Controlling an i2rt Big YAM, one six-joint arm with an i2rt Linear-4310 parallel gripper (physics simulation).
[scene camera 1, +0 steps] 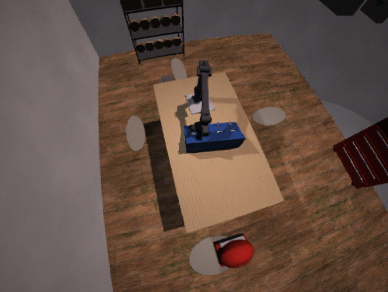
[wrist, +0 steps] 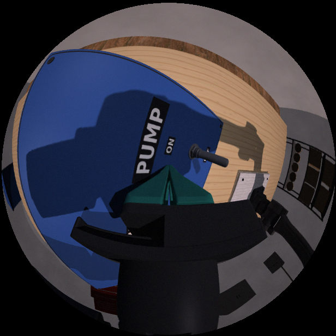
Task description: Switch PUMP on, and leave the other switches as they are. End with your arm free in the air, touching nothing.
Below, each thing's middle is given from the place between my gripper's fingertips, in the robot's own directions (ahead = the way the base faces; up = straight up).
Now: the blue switch box [scene camera 1: 225, 136] 14 cm to the left of my hand, 8 cm ahead of it and 3 cm below it.
